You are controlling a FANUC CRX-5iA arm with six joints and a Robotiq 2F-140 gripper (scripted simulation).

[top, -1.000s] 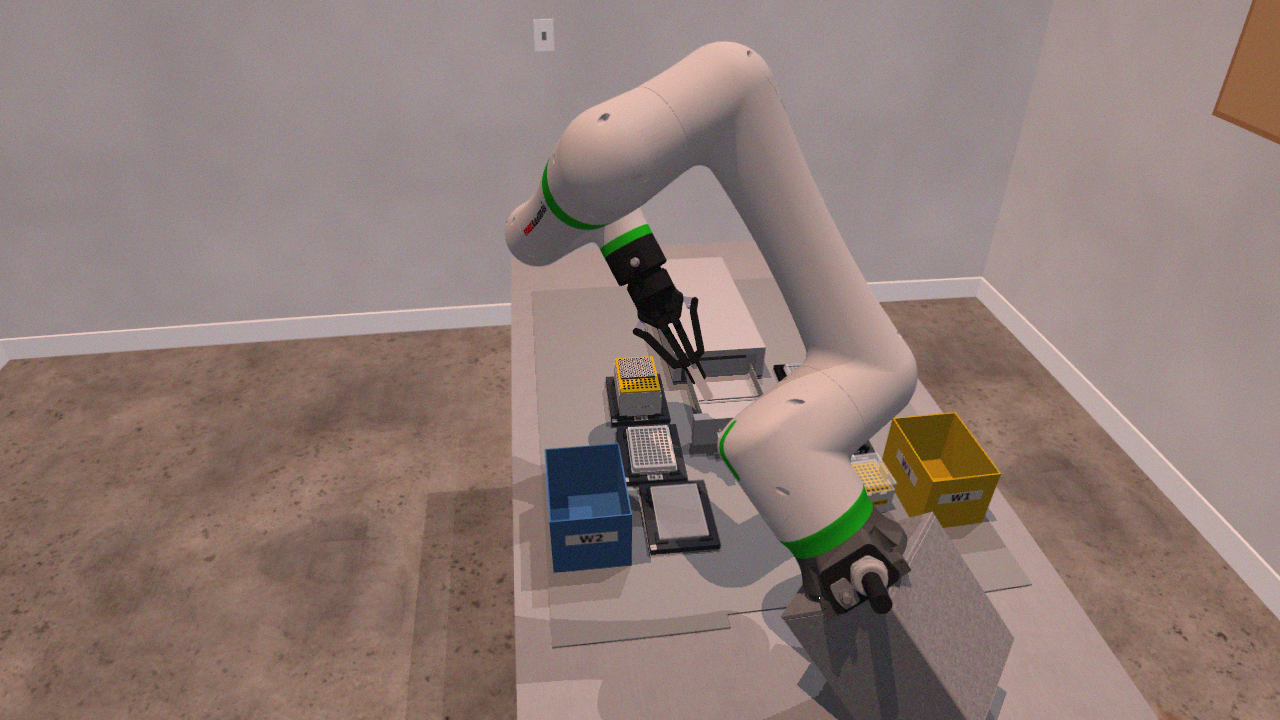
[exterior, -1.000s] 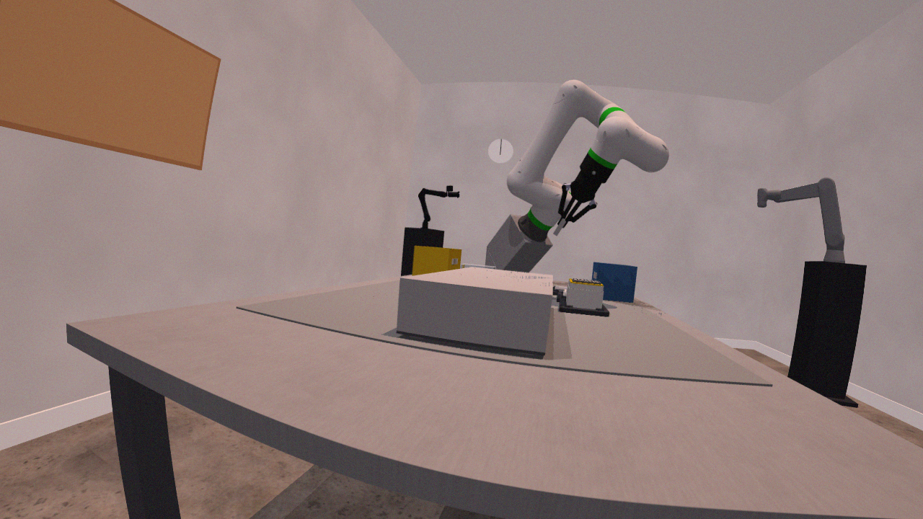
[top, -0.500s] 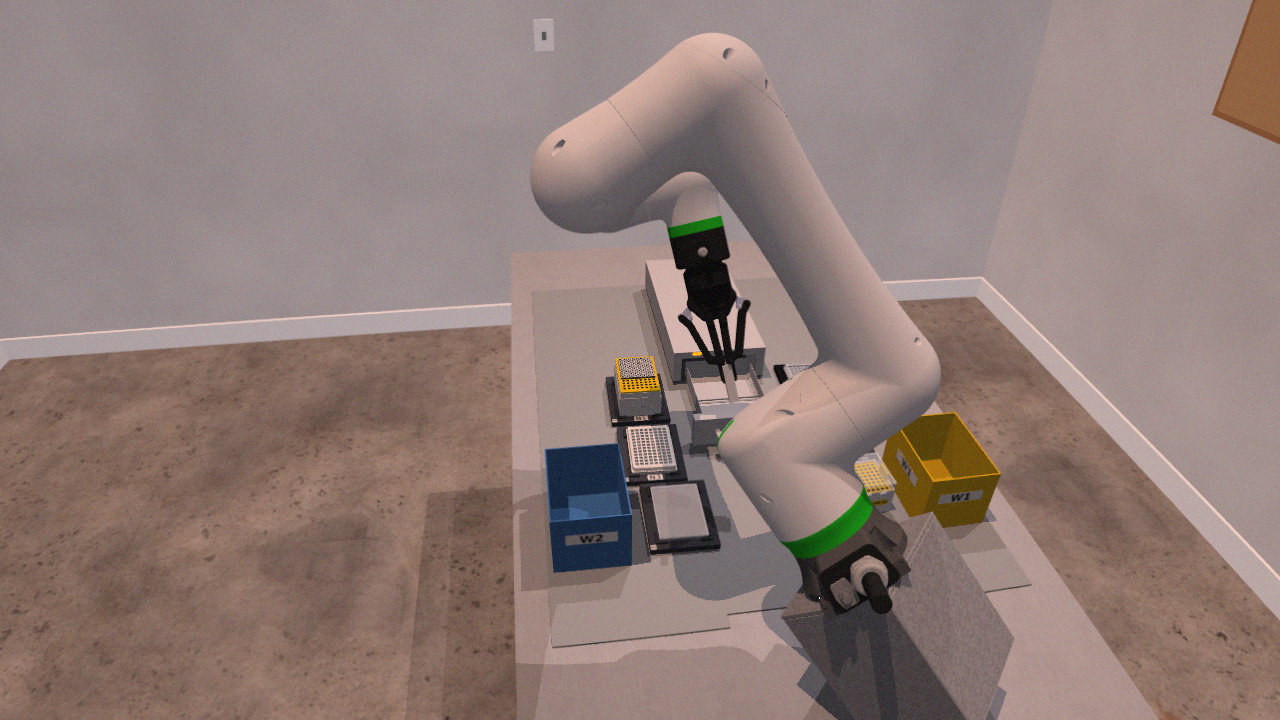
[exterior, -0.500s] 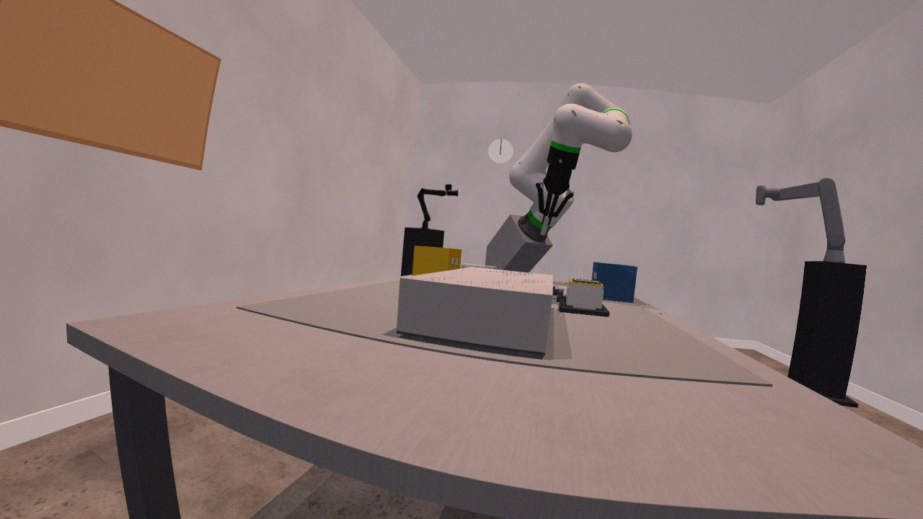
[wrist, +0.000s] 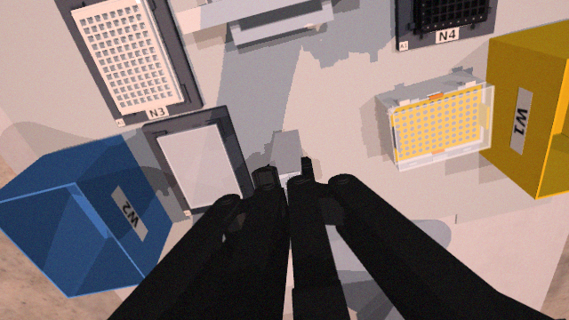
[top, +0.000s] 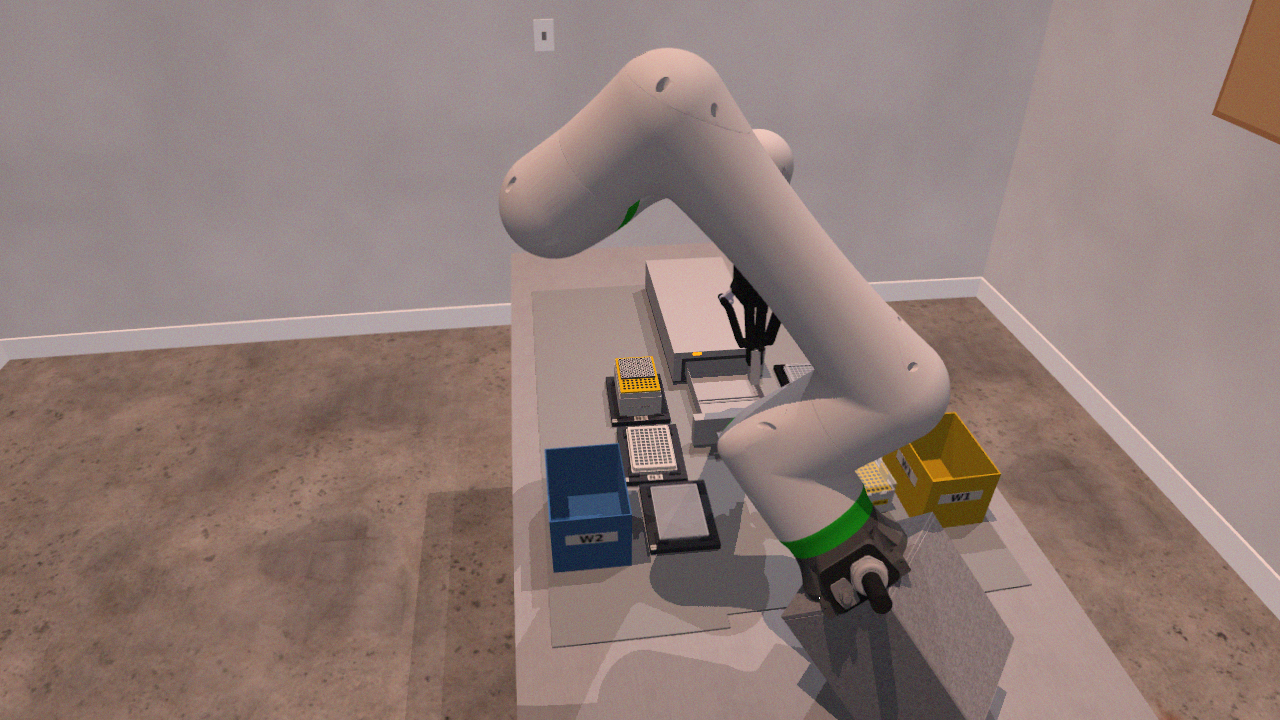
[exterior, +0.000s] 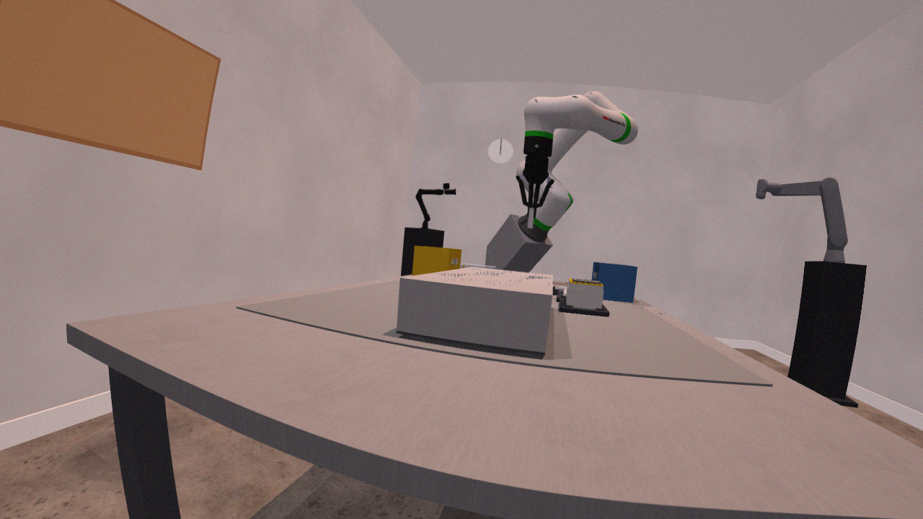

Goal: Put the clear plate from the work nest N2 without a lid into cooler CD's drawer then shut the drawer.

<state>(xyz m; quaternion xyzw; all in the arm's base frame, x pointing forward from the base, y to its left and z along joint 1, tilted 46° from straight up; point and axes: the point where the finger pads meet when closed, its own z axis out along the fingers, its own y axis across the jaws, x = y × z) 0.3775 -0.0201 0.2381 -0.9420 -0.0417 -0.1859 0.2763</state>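
Now: the black nest N2 28 cm ahead of my hand, 15 cm to the right of it and 24 cm below it. Also, from my hand: drawer 18 cm ahead, 3 cm to the left, 22 cm below; then white well plate 2 cm ahead, 18 cm to the left, 23 cm below; then black plate 12 cm ahead, 19 cm to the right, 23 cm below.
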